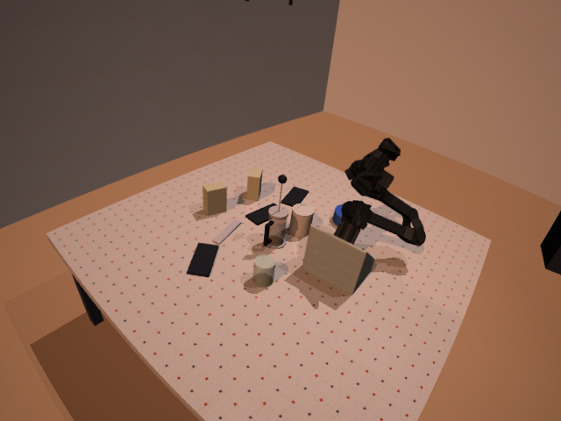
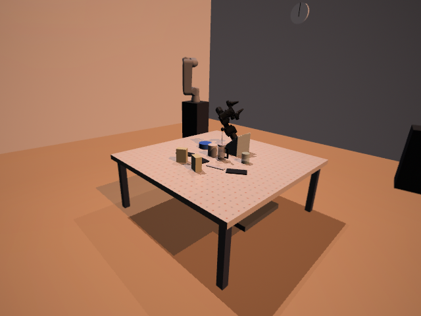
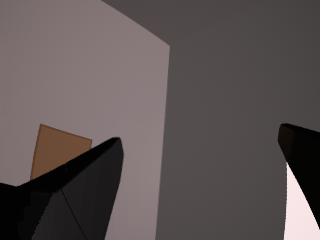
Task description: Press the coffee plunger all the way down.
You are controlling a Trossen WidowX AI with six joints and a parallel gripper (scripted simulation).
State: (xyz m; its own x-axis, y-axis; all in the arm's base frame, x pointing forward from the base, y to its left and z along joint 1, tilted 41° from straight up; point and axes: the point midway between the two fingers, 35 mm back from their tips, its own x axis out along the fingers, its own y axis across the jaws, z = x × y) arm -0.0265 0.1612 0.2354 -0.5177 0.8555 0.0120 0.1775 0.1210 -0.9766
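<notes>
The coffee press is 310 mm ahead of my gripper tip, 280 mm below it and 30 mm to the left of it. The rest, counted from my gripper tip: grey strip (480 mm ahead, 400 mm below, 80 mm to the left); then blue disc (390 mm below, 270 mm to the right, 140 mm ahead).
</notes>
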